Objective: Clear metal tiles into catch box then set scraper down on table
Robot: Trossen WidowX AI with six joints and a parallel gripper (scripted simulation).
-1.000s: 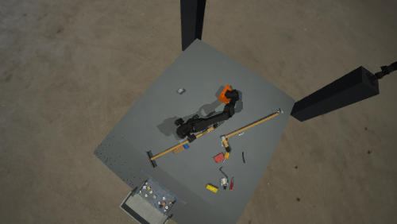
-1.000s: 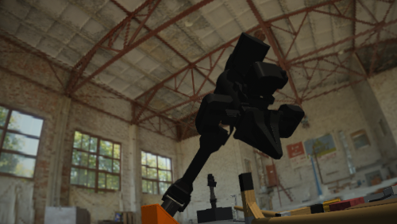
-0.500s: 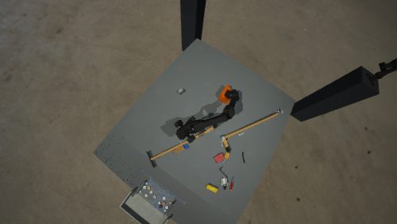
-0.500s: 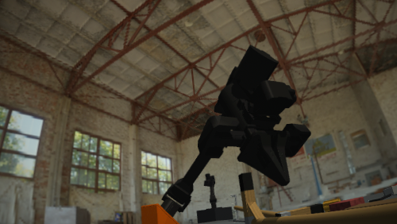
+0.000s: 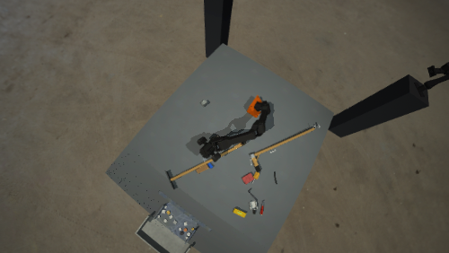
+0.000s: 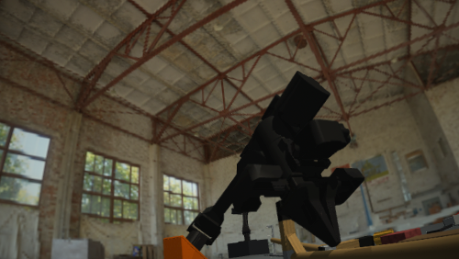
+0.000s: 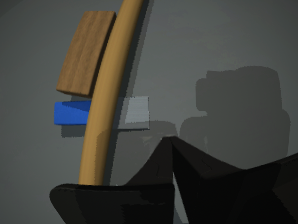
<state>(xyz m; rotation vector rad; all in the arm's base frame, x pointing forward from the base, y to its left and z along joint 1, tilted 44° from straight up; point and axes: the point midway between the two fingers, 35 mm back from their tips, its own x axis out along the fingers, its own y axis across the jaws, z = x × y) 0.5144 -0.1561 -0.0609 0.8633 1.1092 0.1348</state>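
My gripper tip is 5 cm short of the blue block, 5 cm to the right of it and 4 cm above it. The rest, counted from my gripper tip: red block 36 cm to the left, 3 cm below; wooden block 10 cm ahead, 3 cm to the left, 3 cm below; long scraper 4 cm ahead, 4 cm to the left, 2 cm above.
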